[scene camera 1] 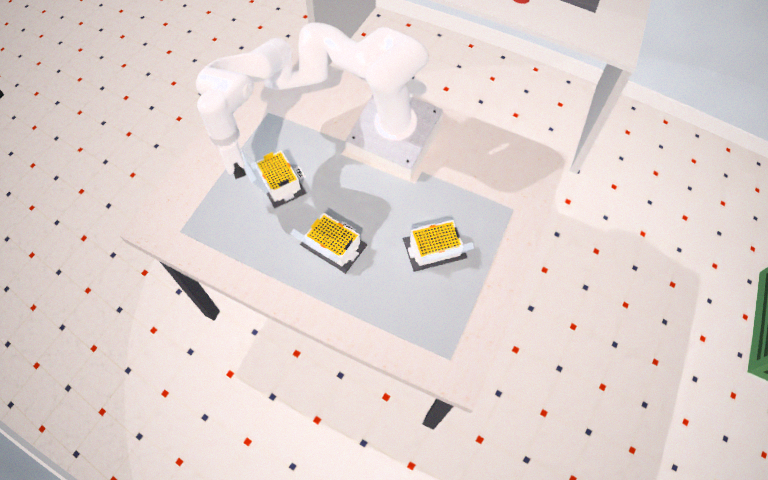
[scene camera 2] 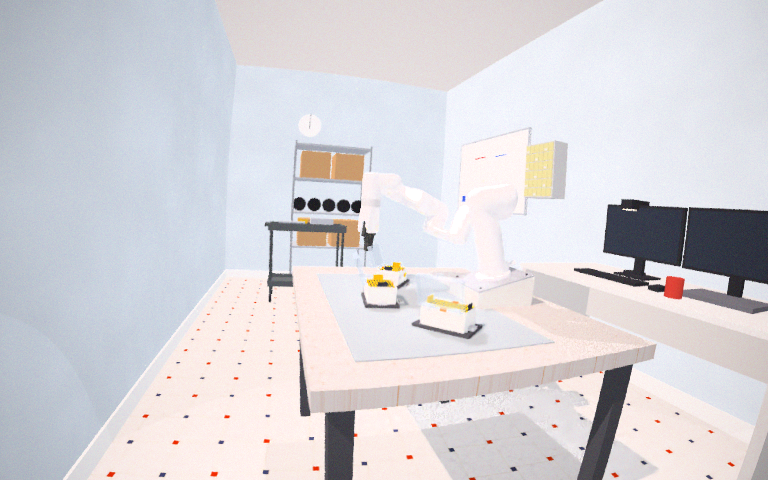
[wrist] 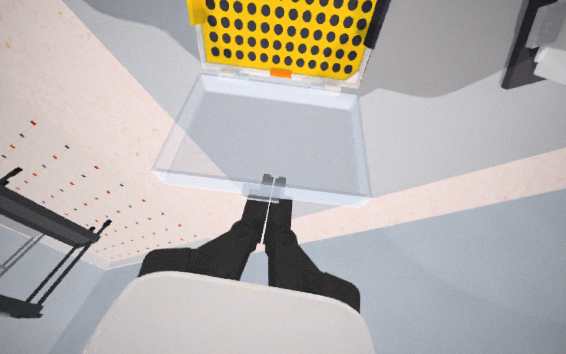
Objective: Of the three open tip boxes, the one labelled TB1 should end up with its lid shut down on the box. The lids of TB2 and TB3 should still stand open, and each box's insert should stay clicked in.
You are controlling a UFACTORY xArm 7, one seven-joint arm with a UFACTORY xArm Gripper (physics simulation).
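Frame: origin at the arm's base, x right, y ahead, z up, level; millimetres.
Seen in the pictures: gripper, between the fingertips: [scene camera 1: 240,175] [scene camera 2: 367,250] [wrist: 272,188]; arm's base, origin of its link: [scene camera 1: 395,122] [scene camera 2: 493,275].
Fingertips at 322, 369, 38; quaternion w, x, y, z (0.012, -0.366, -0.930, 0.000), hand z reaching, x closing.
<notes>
Offsets run from my fingertips to a thing's top centre, as dx, dy, dz. Level surfaces: height alone.
The left tip box {-68, -94, -53} [scene camera 1: 286,192] [scene camera 2: 394,276] has a yellow insert {-60, -85, -44} [scene camera 1: 276,170] [wrist: 287,37] seated in it. Its clear lid {-20, -33, +35} [scene camera 1: 248,165] [wrist: 270,132] stands open, tilted outward. My gripper [scene camera 1: 239,172] [scene camera 2: 368,246] [wrist: 272,188] is shut and empty at the lid's free edge. In the wrist view its fingertips show through the clear edge wall; contact is unclear. The middle tip box {-302, +35, -53} [scene camera 1: 349,257] [scene camera 2: 380,295] and the right tip box [scene camera 1: 437,257] [scene camera 2: 446,320] have seated yellow inserts and open clear lids. The labels are too small to read, so I cannot tell which is TB1.
The boxes stand on dark bases on a grey mat {dz -119} [scene camera 1: 396,305] [scene camera 2: 373,348] on the table [scene camera 1: 317,316] [scene camera 2: 362,390]. My arm's base block [scene camera 1: 390,148] [scene camera 2: 501,294] is at the mat's back edge. A desk with monitors [scene camera 2: 645,234] is beside the table.
</notes>
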